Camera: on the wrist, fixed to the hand. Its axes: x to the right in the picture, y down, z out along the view.
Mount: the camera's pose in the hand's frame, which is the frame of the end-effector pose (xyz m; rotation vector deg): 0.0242 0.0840 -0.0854 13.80 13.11 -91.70
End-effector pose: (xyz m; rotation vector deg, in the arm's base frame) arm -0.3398 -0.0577 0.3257 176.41 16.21 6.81
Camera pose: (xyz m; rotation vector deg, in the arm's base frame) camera -0.3078 -0.1323 0.4170 -105.68 -134.16 -17.40
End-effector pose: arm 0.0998 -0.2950 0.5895 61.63 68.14 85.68
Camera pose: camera 0.0009 -0.2972 0.6612 -7.65 98.10 10.61
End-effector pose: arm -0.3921 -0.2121 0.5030 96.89 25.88 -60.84
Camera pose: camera -0.2814 -0.1724 0.5364 -78.13 -110.99 108.32
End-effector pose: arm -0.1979 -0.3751 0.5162 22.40 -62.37 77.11
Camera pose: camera -0.2433 -0.2739 0.4650 55.40 -9.04 2.38
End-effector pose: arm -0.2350 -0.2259 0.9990 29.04 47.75 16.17
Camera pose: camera -0.2881 -0.1174 0.9802 -5.09 72.24 -72.19
